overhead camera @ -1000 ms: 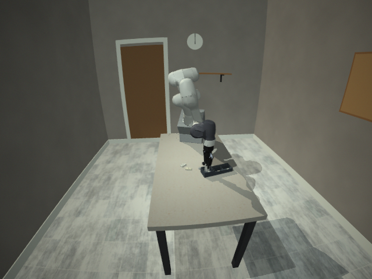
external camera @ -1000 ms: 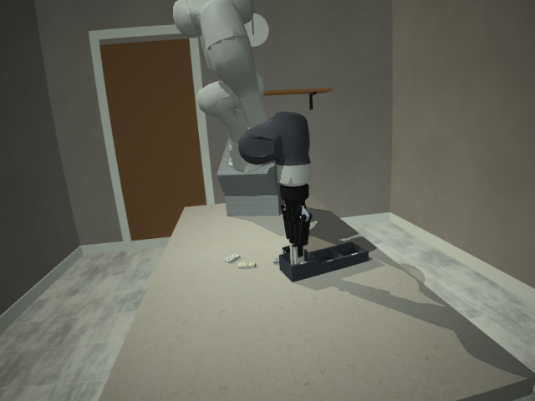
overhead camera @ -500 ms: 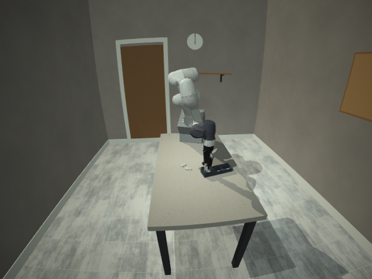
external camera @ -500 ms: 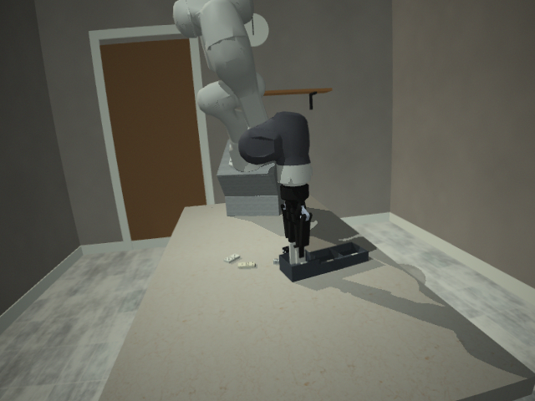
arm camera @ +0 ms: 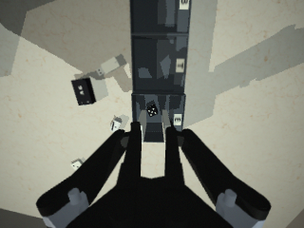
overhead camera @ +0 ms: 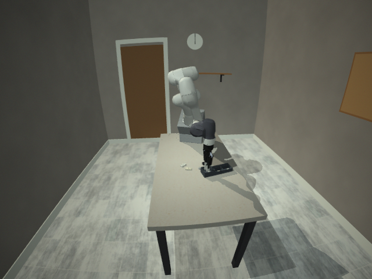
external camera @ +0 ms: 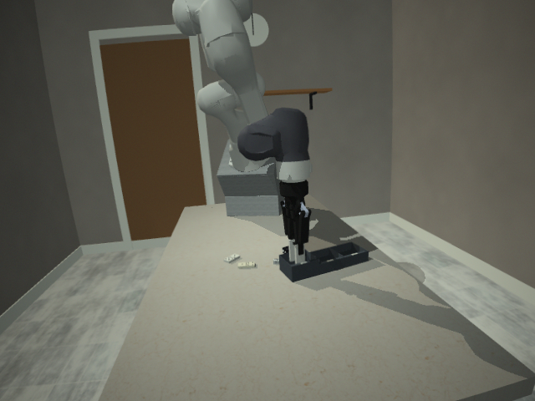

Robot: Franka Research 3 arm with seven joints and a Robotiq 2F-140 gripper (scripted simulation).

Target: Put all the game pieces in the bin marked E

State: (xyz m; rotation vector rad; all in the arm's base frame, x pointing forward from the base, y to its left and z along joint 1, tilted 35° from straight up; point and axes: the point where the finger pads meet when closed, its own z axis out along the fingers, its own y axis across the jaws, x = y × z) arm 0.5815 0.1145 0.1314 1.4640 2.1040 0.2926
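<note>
Now: the black die 5 cm below my hand, 1 cm to the left of it and 1 cm behind it. From my hand the other things lie so: dark three-part bin: 8 cm to the left, 4 cm below, 2 cm behind; then black box: 13 cm behind, 5 cm below, 1 cm to the right; then white usb stick: 10 cm behind, 6 cm to the left, 6 cm below.
</note>
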